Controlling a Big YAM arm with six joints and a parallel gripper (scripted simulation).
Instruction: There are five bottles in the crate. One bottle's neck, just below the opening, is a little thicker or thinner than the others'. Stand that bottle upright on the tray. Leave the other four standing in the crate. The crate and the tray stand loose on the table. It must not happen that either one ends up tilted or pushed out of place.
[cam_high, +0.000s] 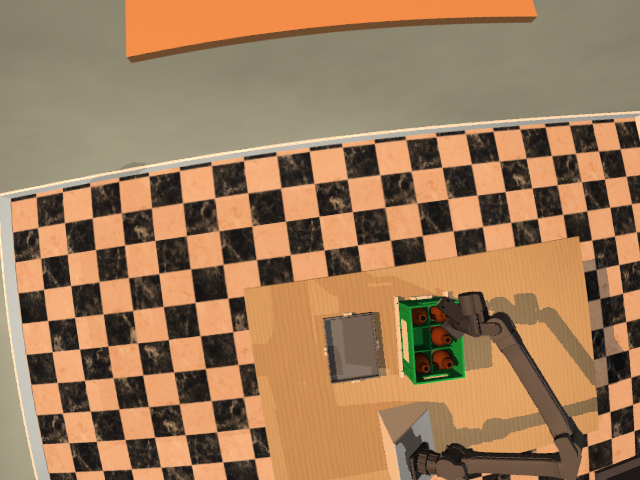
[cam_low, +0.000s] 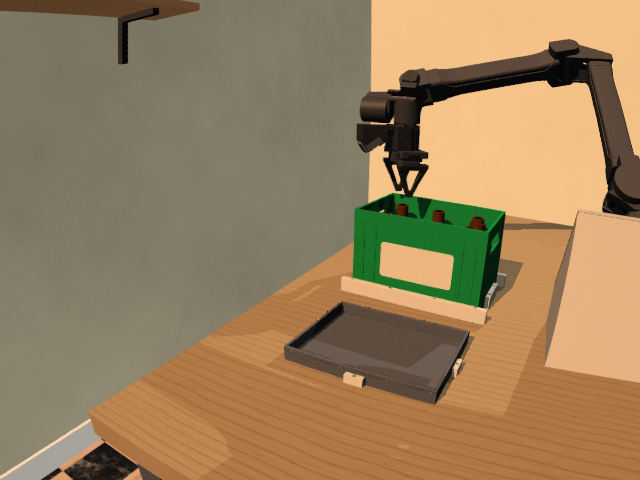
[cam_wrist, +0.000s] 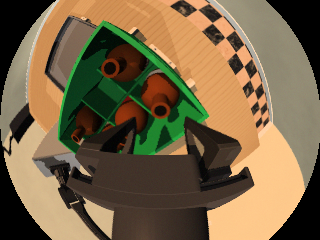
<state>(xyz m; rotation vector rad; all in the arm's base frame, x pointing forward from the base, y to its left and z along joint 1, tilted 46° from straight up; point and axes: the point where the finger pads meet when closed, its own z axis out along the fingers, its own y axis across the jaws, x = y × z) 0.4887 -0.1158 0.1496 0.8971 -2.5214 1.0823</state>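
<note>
The green crate lies 80 mm behind my hand, 50 mm to the left of it and 110 mm below it. The rest, counted from my hand: dark grey tray 80 mm behind, 340 mm to the left, 180 mm below.
</note>
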